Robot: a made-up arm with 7 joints.
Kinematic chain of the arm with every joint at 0, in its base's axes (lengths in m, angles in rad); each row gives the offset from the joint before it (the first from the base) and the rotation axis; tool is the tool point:
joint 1: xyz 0 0.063 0 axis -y
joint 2: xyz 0 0.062 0 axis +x
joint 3: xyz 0 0 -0.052 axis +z
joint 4: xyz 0 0 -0.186 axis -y
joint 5: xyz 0 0 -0.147 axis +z
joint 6: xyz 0 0 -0.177 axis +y
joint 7: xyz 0 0 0 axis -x
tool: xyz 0 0 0
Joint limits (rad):
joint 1: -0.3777..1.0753
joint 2: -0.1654..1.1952
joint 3: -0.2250..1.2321
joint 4: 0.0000..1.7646
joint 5: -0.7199..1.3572
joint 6: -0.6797..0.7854
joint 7: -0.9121..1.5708
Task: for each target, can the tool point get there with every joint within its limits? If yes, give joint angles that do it. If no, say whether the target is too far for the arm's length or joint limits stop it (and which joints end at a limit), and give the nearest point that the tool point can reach.
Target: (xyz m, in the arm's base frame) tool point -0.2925 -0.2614 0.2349
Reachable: no: joint limits stop it (at a limit: joint 1, joint 2, joint 3, joint 4) | nearest point 0.2895 0.0261 0.1958 | short by 0.650 m
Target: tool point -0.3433 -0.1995 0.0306
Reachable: no: joint limits stop it (at a limit: joint 1, joint 2, joint 4) | nearest point -0.2044 0.0325 -0.5153 | short by 0.609 m
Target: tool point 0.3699 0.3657 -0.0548
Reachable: yes | joints 0.5987 0.3022 0.5117 1.3344 0.6854 -0.5535 0.7920
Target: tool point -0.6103 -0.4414 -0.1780
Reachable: no: too far | nearest point -0.2044 0.0325 -0.5153 | short by 0.709 m
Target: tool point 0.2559 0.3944 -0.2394
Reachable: yes | joints 0.2327 0.0650 0.9112 1.3503 0.6737 -0.5475 -0.5787
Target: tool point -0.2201 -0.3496 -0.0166
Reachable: no: joint limits stop it (at a limit: joint 1, joint 2, joint 4) | nearest point -0.2044 0.0325 -0.5153 | short by 0.628 m
